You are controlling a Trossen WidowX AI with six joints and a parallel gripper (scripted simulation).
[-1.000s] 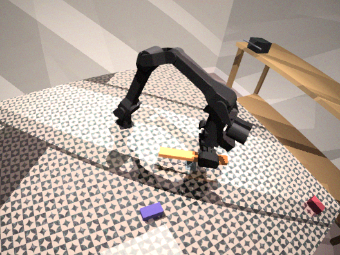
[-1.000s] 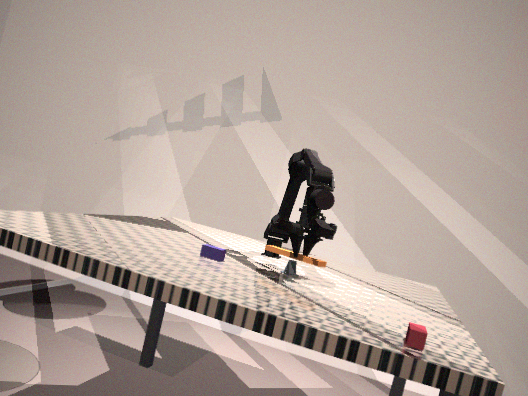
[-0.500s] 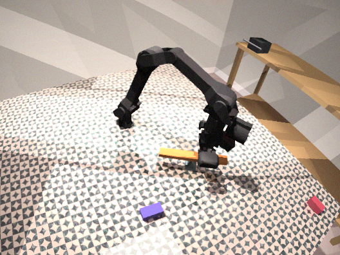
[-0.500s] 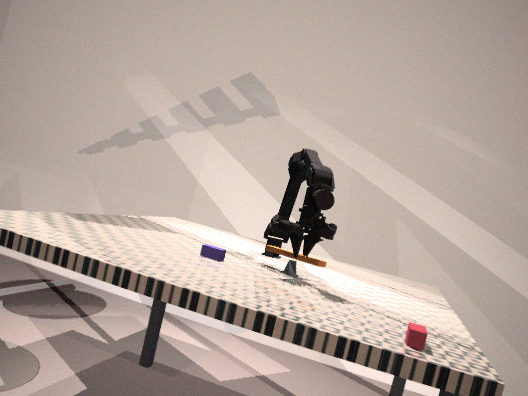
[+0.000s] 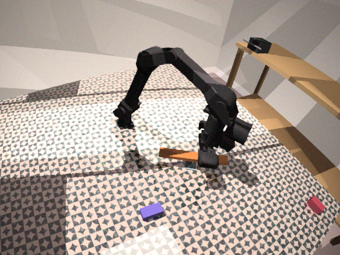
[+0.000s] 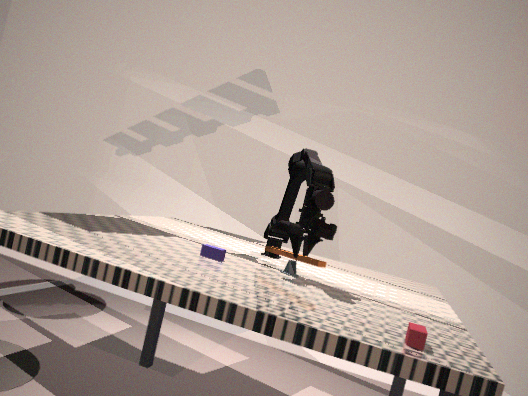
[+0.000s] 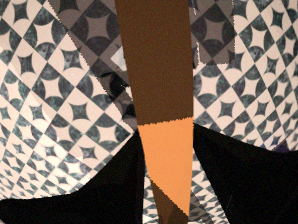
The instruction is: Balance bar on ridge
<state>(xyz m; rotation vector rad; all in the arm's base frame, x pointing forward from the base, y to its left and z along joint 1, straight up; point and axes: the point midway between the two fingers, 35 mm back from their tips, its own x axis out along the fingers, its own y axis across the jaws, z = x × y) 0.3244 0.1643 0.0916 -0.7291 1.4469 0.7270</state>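
My gripper tip is 20 mm past the orange bar and 20 mm to the left of it. Round my gripper tip: red block: 420 mm ahead, 340 mm to the left, 40 mm below; then purple block: 90 mm ahead, 240 mm to the right, 40 mm below.
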